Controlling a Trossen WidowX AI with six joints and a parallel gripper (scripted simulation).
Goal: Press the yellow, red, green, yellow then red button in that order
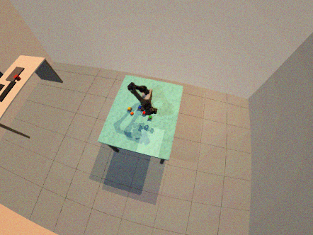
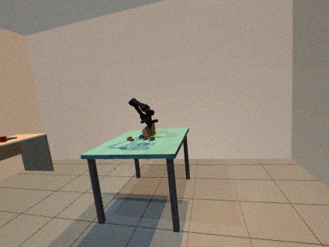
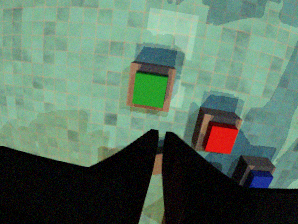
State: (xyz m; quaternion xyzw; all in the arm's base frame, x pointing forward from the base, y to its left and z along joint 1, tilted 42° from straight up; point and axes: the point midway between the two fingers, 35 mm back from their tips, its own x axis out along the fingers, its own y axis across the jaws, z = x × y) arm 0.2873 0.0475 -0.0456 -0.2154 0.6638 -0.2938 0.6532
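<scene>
Now: gripper tip 9 cm above the green button, 1 cm to the right of it and 1 cm short of it. The rest, counted from my gripper tip: yellow button (28 cm to the right, 9 cm below, 8 cm behind); red button (9 cm below, 7 cm to the right, 5 cm behind); orange block (23 cm to the right, 12 cm below, 2 cm behind).
</scene>
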